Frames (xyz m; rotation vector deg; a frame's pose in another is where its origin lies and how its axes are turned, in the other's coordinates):
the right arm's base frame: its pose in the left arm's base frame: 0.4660 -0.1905 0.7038 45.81 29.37 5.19
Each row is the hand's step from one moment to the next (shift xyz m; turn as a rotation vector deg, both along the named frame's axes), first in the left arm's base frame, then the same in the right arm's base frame.
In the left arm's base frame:
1: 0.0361 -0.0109 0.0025 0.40 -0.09 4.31
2: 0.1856 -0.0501 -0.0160 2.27 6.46 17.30
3: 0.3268 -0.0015 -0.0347 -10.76 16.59 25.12
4: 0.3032 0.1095 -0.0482 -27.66 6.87 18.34
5: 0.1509 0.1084 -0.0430 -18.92 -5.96 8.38
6: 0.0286 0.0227 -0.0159 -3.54 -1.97 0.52
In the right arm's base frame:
1: 0.0276 -0.0018 0.0257 -1.42 3.02 2.76
2: 0.1554 -0.0255 0.1114 -3.29 16.98 6.87
3: 0.2994 0.0112 0.1350 -15.14 28.12 -1.44
4: 0.3139 0.0767 0.0425 -29.78 14.63 -6.92
5: 0.1783 0.0625 -0.0256 -21.53 -0.39 -0.10
6: 0.0375 0.0079 -0.0108 -3.83 -1.41 -0.06

